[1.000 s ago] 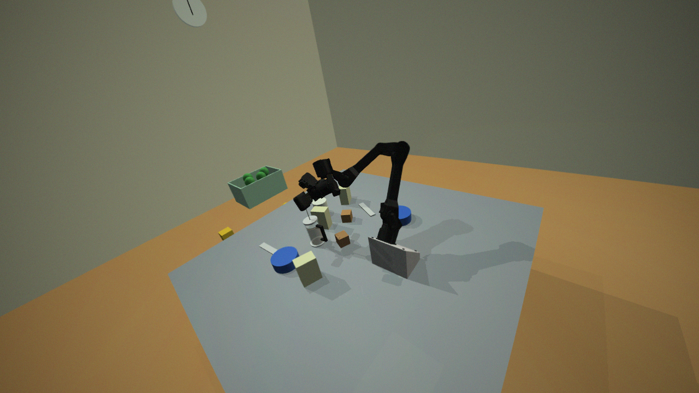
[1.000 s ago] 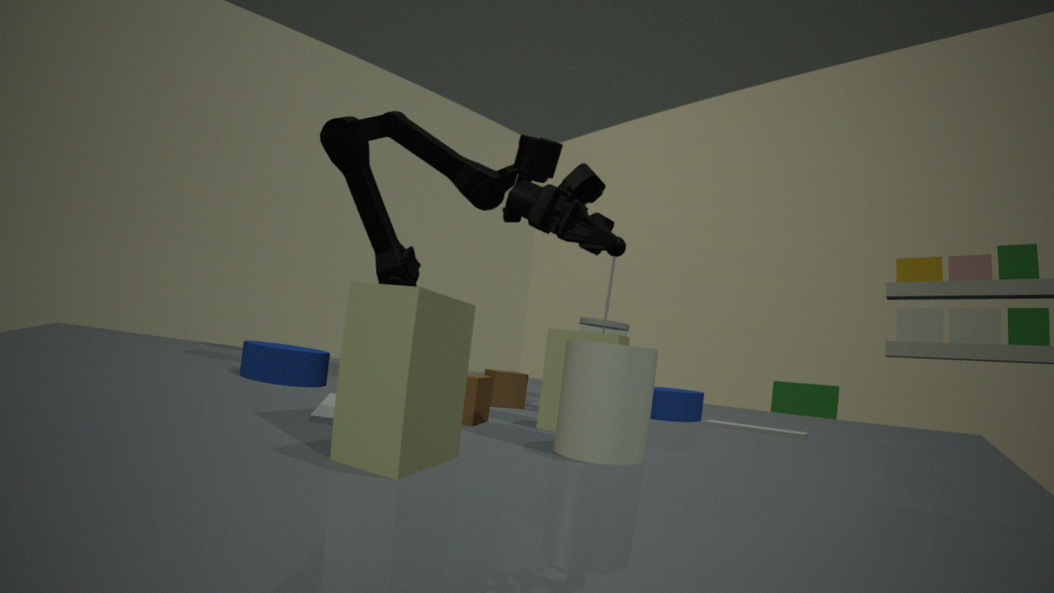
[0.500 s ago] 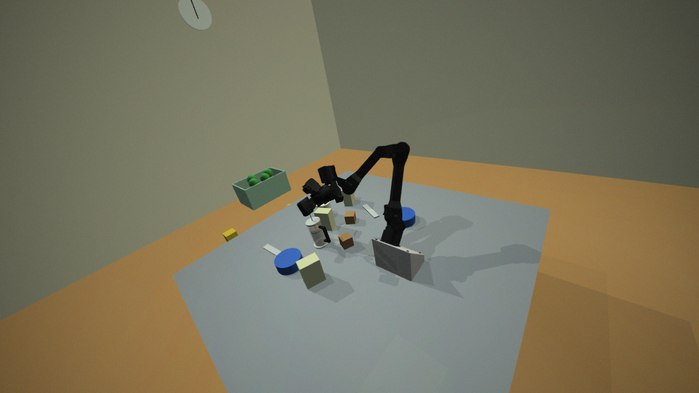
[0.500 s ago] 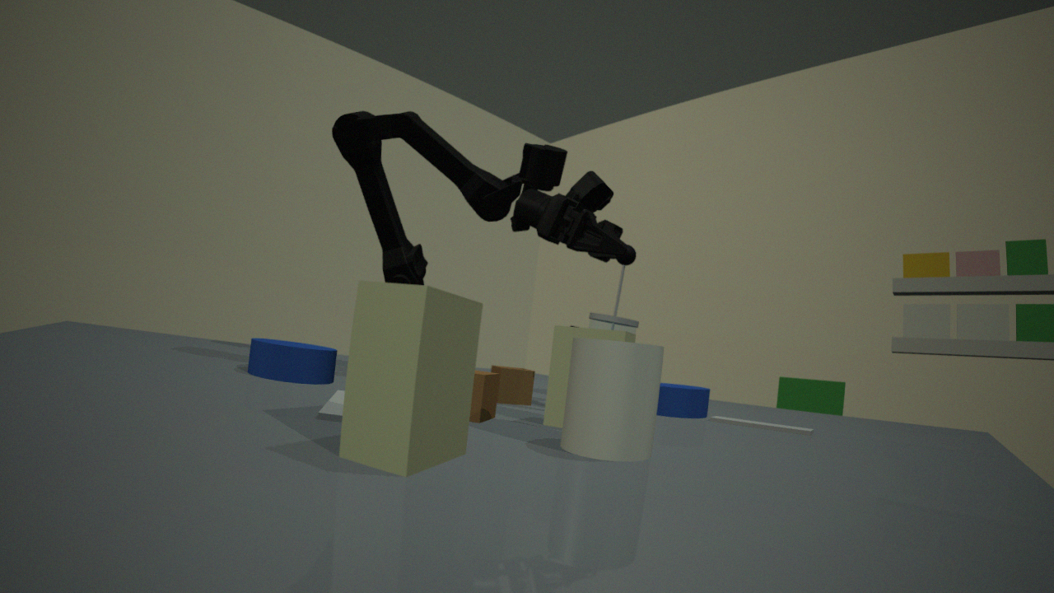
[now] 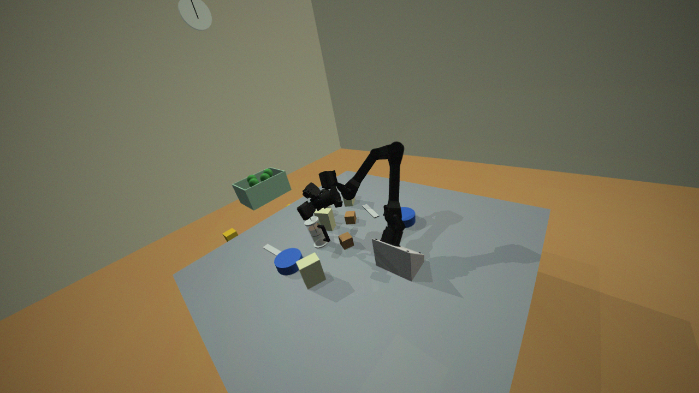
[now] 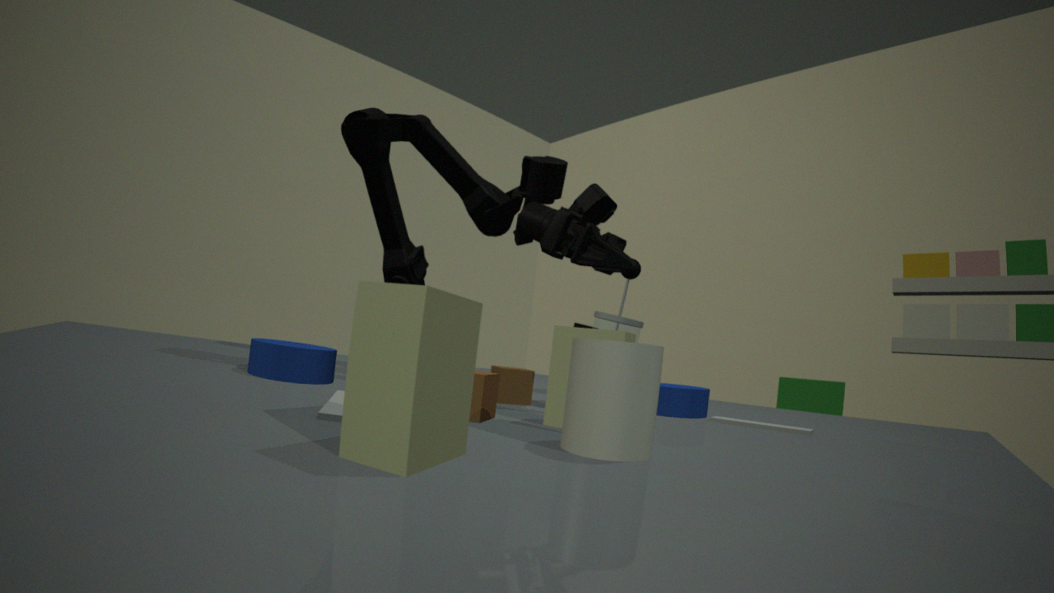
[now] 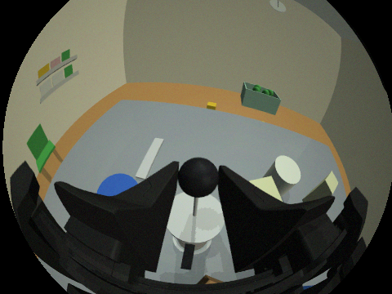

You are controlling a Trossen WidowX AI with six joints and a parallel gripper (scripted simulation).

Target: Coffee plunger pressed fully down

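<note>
Now: gripper tip 4 cm past the coffee press and 10 cm above it.
</note>
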